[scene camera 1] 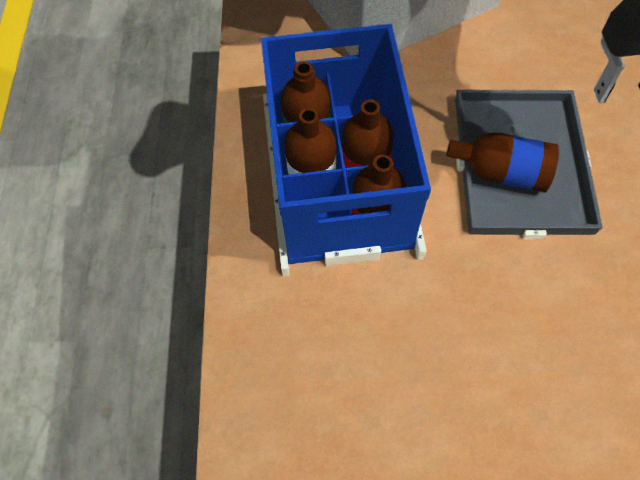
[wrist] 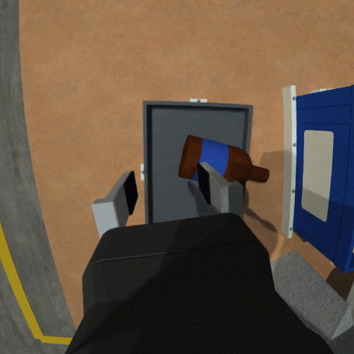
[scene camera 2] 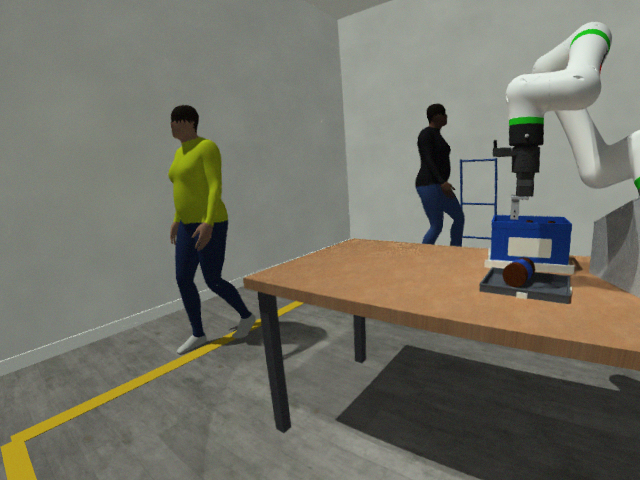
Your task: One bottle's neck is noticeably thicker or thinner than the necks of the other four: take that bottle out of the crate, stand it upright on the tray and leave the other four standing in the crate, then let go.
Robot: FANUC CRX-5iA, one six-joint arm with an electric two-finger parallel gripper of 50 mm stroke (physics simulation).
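Frame: origin at the arm's base, x ahead, y left, z up, level; metres.
Where they show: gripper, fingertip midpoint: (scene camera 1: 621, 93) (scene camera 2: 514, 218).
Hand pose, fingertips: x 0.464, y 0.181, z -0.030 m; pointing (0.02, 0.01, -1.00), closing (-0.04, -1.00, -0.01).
Things, the pixels of their top centre, and the offset from my fingertips. Level surfaces: height alone.
- bottle with the blue label, top centre: (scene camera 1: 505, 144) (scene camera 2: 523, 258) dx -0.040, dy -0.100, dz -0.145 m
- blue crate, top centre: (scene camera 1: 340, 107) (scene camera 2: 529, 219) dx -0.074, dy -0.339, dz -0.050 m
- wooden table, surface height: dz -0.225 m
The bottle with the blue label (scene camera 1: 524, 162) (scene camera 2: 518, 272) (wrist: 215, 157) lies on its side on the grey tray (scene camera 1: 547, 214) (scene camera 2: 555, 290) (wrist: 170, 122). Its neck sticks out over the tray wall nearest the crate. The blue crate (scene camera 1: 310, 237) (scene camera 2: 558, 242) (wrist: 325, 230) holds upright brown bottles: back left (scene camera 1: 306, 100), middle left (scene camera 1: 310, 147), middle right (scene camera 1: 368, 139) and front right (scene camera 1: 379, 183). The back-right and front-left compartments are empty. My gripper (scene camera 1: 621, 93) (scene camera 2: 515, 217) (wrist: 166, 179) is open and empty above the tray, apart from the lying bottle.
White locating strips (scene camera 1: 352, 255) (wrist: 288, 165) flank the crate, and small white blocks (scene camera 1: 535, 234) (wrist: 198, 100) sit against the tray. The grey robot pedestal (scene camera 2: 617, 245) (wrist: 312, 290) stands behind. Two people (scene camera 2: 196, 180) (scene camera 2: 434, 160) are beyond the wooden table (scene camera 2: 387, 268).
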